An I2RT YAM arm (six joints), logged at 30 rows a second.
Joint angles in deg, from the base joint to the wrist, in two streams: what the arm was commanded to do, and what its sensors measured. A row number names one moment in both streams.
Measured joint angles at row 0: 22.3 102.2 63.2 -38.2 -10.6 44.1
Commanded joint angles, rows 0 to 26: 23.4 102.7 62.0 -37.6 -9.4 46.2; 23.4 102.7 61.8 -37.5 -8.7 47.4; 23.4 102.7 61.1 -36.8 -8.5 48.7; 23.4 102.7 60.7 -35.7 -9.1 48.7; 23.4 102.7 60.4 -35.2 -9.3 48.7; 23.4 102.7 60.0 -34.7 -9.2 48.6; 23.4 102.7 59.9 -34.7 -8.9 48.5; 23.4 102.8 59.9 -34.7 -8.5 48.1; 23.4 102.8 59.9 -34.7 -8.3 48.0; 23.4 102.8 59.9 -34.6 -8.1 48.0; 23.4 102.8 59.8 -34.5 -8.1 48.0; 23.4 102.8 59.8 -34.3 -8.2 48.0; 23.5 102.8 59.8 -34.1 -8.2 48.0; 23.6 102.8 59.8 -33.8 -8.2 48.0; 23.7 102.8 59.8 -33.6 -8.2 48.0; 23.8 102.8 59.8 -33.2 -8.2 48.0; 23.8 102.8 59.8 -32.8 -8.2 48.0; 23.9 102.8 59.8 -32.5 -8.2 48.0; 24.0 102.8 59.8 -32.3 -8.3 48.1; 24.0 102.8 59.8 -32.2 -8.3 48.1; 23.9 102.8 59.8 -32.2 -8.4 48.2; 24.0 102.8 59.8 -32.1 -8.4 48.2; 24.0 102.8 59.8 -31.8 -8.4 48.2; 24.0 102.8 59.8 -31.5 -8.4 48.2; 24.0 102.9 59.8 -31.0 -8.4 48.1; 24.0 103.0 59.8 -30.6 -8.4 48.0; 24.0 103.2 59.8 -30.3 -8.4 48.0
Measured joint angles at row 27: 23.5 102.5 60.3 -31.4 -8.9 47.9
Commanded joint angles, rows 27 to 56: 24.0 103.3 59.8 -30.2 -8.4 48.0; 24.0 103.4 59.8 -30.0 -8.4 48.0; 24.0 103.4 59.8 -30.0 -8.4 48.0; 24.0 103.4 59.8 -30.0 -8.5 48.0; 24.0 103.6 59.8 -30.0 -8.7 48.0; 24.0 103.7 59.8 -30.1 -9.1 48.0; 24.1 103.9 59.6 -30.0 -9.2 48.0; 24.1 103.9 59.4 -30.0 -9.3 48.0; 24.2 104.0 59.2 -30.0 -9.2 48.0; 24.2 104.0 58.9 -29.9 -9.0 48.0; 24.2 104.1 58.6 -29.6 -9.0 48.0; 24.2 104.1 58.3 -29.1 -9.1 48.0; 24.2 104.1 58.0 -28.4 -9.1 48.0; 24.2 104.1 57.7 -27.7 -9.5 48.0; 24.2 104.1 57.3 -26.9 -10.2 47.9; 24.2 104.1 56.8 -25.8 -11.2 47.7; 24.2 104.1 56.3 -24.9 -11.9 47.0; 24.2 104.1 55.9 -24.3 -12.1 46.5; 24.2 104.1 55.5 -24.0 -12.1 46.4; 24.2 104.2 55.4 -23.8 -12.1 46.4; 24.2 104.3 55.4 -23.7 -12.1 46.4; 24.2 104.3 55.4 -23.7 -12.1 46.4; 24.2 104.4 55.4 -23.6 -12.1 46.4; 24.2 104.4 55.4 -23.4 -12.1 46.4; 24.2 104.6 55.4 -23.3 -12.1 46.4; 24.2 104.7 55.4 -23.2 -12.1 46.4; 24.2 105.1 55.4 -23.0 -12.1 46.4; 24.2 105.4 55.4 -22.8 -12.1 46.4; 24.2 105.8 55.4 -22.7 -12.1 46.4; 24.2 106.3 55.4 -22.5 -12.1 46.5
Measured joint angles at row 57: 23.8 103.9 56.1 -23.0 -12.0 46.9
